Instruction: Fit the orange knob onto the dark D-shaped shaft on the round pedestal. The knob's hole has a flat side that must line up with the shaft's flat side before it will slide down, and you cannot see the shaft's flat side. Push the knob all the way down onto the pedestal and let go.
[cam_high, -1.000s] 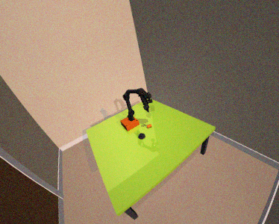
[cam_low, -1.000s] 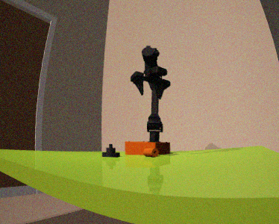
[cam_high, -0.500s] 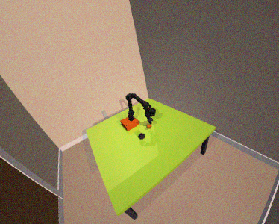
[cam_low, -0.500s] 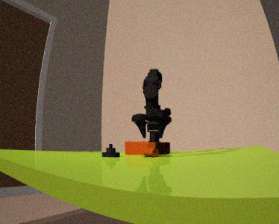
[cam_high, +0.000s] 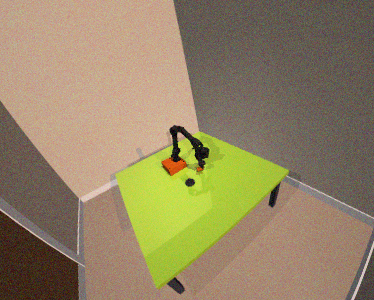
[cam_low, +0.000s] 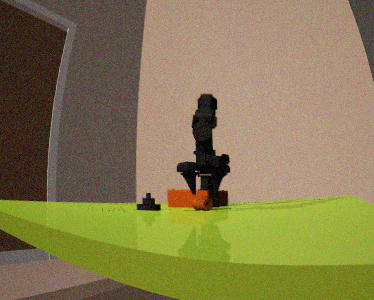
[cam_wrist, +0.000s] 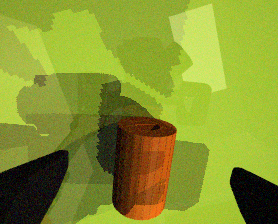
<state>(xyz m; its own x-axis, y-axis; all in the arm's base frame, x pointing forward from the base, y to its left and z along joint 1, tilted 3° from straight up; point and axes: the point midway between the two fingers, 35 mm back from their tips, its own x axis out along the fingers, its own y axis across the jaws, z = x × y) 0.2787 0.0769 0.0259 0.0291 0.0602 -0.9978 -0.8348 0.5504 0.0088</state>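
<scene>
Right now the orange knob is 10 mm behind my gripper tip, 10 mm to the right of it and 30 mm below it. The rest, counted from my gripper tip: pedestal: 30 mm ahead, 200 mm to the right, 20 mm below.
</scene>
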